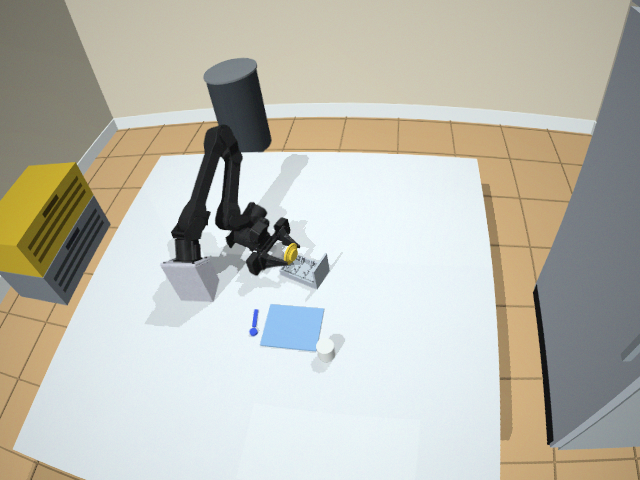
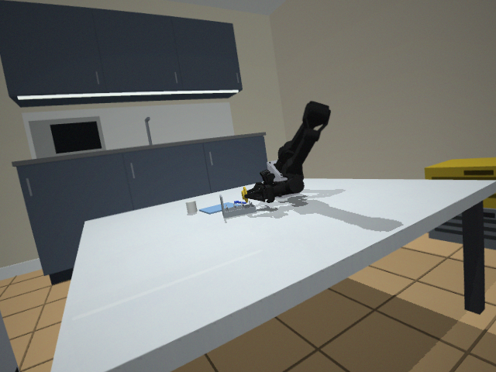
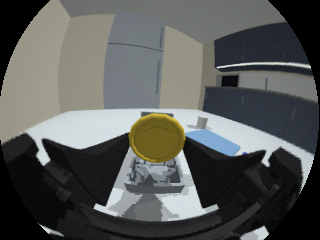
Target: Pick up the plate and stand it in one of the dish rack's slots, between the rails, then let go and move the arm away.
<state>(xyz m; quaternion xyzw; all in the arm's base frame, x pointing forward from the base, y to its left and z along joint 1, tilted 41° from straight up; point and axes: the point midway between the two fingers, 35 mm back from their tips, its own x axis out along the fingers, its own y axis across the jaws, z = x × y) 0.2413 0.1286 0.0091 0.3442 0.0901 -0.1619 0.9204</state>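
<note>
The grey dish rack lies 4 cm below my gripper tip, 2 cm ahead of it and 1 cm to the right of it. Also, from my gripper tip: yellow plate 1 cm behind; then light blue mat 19 cm to the right, 6 cm below, 2 cm ahead; then blue utensil 20 cm to the right, 8 cm behind, 6 cm below.
</note>
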